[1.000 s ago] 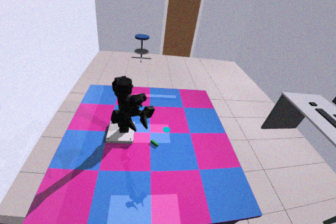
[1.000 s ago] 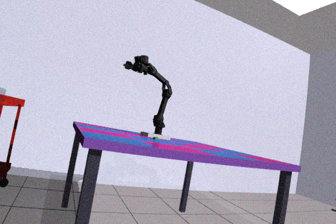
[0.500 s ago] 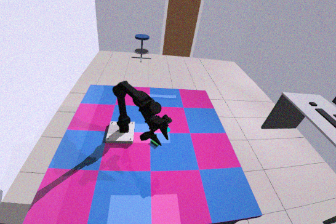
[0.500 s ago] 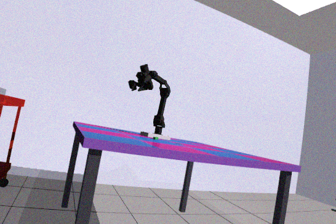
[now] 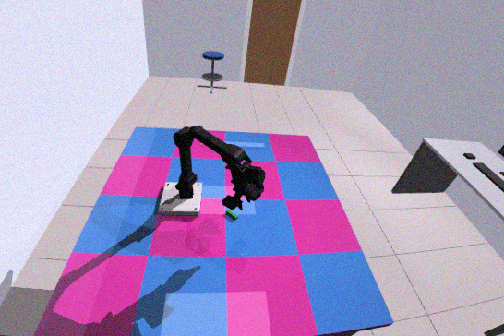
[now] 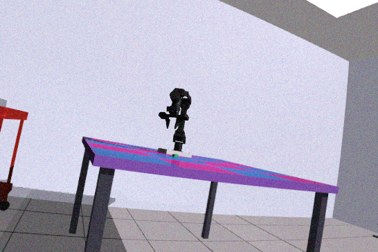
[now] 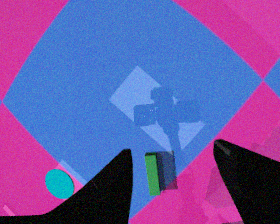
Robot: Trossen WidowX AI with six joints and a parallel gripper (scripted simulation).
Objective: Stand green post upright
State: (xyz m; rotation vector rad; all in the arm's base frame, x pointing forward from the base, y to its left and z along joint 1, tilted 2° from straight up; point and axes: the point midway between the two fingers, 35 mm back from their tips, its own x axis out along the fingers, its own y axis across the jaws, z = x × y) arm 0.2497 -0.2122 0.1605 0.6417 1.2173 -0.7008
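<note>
The green post lies 160 mm below my gripper tip, 80 mm to the left of it and 30 mm behind it. The rest, counted from my gripper tip: cyan circle 210 mm to the left, 170 mm below, 80 mm ahead.
</note>
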